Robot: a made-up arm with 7 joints.
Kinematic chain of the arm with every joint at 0, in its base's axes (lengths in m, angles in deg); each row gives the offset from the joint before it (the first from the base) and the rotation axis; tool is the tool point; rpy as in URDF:
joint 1: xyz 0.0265 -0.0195 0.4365 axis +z
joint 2: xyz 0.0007 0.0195 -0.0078 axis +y
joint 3: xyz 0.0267 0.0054 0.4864 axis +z
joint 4: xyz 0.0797 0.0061 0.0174 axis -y
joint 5: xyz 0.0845 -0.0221 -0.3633 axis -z
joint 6: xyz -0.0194 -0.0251 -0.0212 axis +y
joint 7: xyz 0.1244 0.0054 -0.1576 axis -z
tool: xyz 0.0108 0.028 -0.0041 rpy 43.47 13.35 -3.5
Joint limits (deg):
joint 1: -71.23..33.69
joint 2: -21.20..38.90
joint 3: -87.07..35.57
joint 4: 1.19..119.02
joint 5: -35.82..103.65
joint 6: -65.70..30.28
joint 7: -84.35..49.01
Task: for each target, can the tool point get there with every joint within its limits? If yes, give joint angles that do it. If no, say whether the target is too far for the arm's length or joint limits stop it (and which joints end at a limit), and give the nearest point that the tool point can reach.
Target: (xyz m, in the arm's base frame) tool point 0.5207 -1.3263 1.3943
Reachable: no: too far | nearest point 0.3481 -0.8451 1.0406 | short by 0.622 m
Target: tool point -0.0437 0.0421 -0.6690
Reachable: no: joint limits stop it (at a limit: joint 1, joint 2, joint 6, joint 7) | nearest point 0.1823 0.1523 0.1676 | short by 0.874 m
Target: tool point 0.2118 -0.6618 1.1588
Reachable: yes | joints -58.60 9.11 -21.70 102.45 -2.02 -15.22 -48.73
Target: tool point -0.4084 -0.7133 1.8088
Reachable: no: too far | nearest point -0.2413 -0.4745 1.3480 | short by 0.545 m
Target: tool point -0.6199 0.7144 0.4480
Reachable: no: joint limits stop it (at a limit: joint 1, joint 2, joint 3, joint 7) | nearest point -0.4311 0.1134 0.6623 | short by 0.665 m
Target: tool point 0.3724 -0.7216 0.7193
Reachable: yes | joints -61.26 13.98 -3.05 75.23 24.96 18.71 -50.34
